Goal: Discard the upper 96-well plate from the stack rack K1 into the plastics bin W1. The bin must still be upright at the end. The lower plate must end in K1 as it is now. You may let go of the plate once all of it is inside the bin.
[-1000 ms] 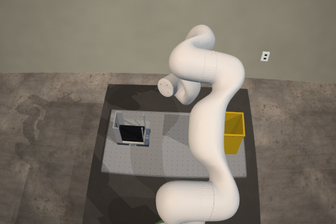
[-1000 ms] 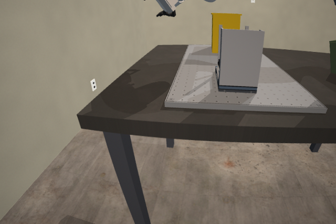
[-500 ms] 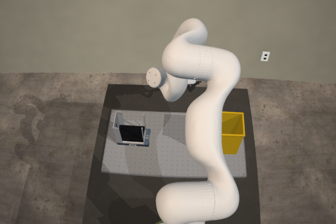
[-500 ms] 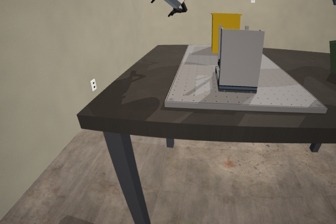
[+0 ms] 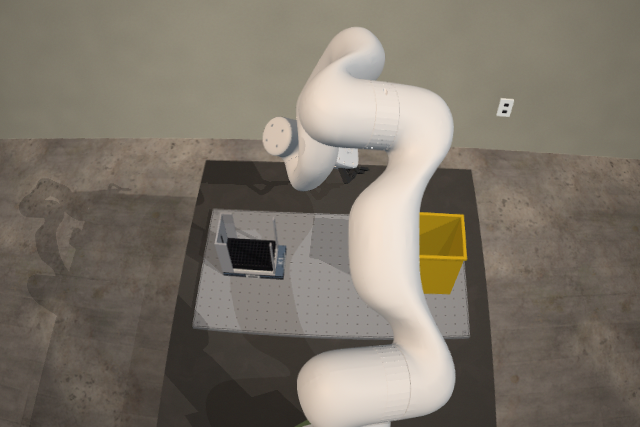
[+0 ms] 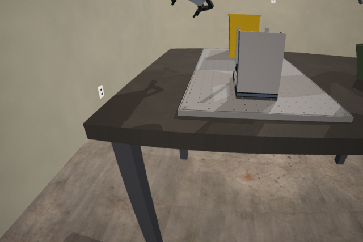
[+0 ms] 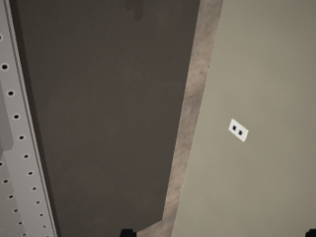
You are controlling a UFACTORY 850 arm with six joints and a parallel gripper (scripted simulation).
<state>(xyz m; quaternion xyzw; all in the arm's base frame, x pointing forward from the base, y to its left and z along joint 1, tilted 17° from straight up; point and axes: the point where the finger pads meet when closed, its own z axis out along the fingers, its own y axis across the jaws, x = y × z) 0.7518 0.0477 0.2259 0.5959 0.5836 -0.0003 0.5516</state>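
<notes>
My gripper is now 26 cm to the right of the black 96-well plate, 23 cm past it and 17 cm above it. Also, from my hand: grey rack wall: 32 cm to the left, 24 cm behind, 12 cm below; then white 96-well plate: 26 cm to the left, 23 cm behind, 18 cm below; then yellow plastics bin W1: 22 cm behind, 18 cm to the right, 12 cm below.
</notes>
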